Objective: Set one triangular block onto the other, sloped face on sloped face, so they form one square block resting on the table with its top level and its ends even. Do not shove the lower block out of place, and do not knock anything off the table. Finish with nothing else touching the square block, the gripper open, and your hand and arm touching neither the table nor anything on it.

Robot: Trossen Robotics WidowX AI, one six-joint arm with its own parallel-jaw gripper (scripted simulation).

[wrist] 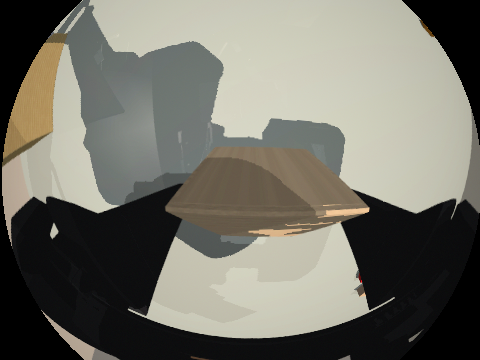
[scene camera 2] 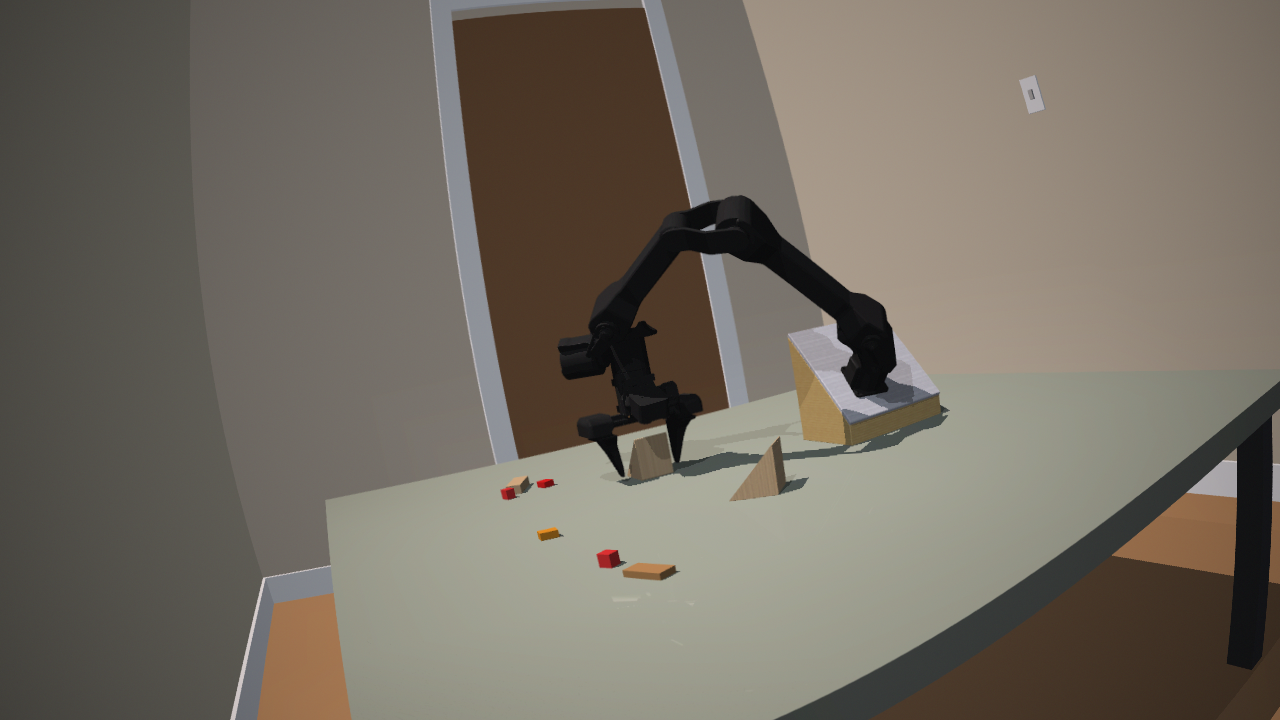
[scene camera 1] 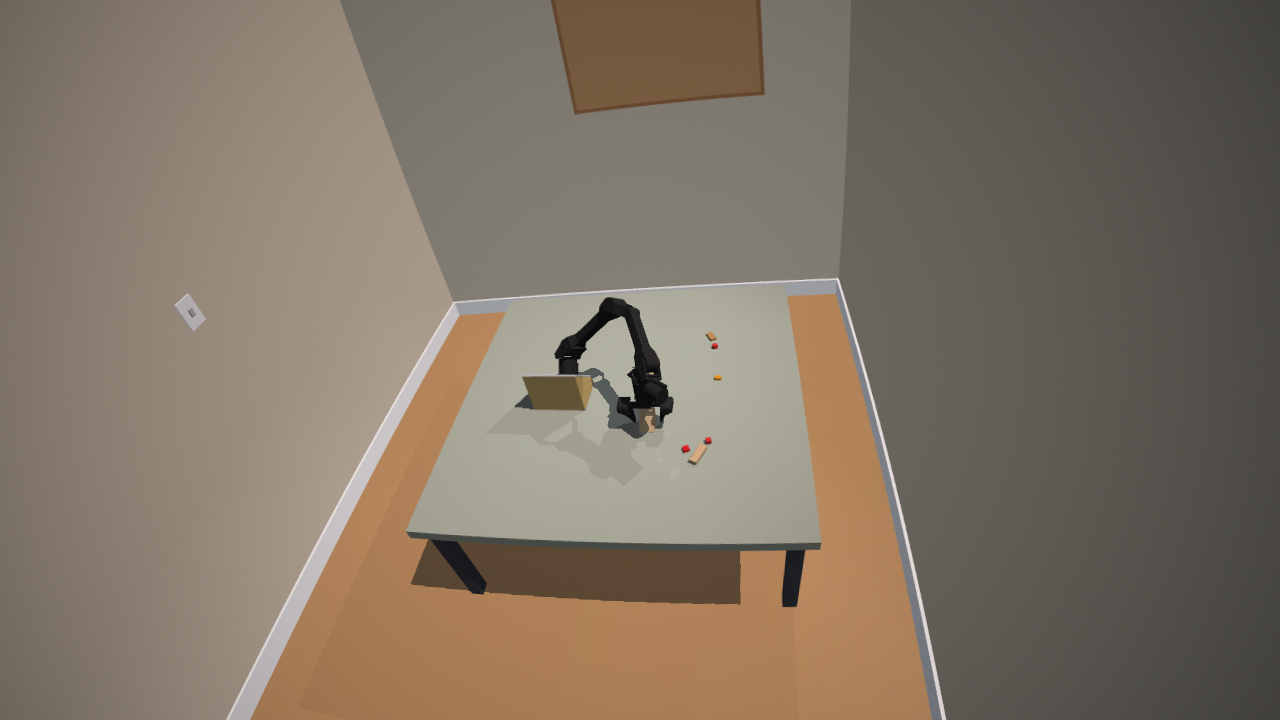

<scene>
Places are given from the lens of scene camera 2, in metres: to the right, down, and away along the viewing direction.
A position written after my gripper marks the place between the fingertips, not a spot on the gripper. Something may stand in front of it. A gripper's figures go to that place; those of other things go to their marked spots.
my gripper (scene camera 2: 650,469): 0.02, 0.17, 1.30
flat tan slab (scene camera 2: 646,571): 0.01, 0.20, 0.78
</scene>
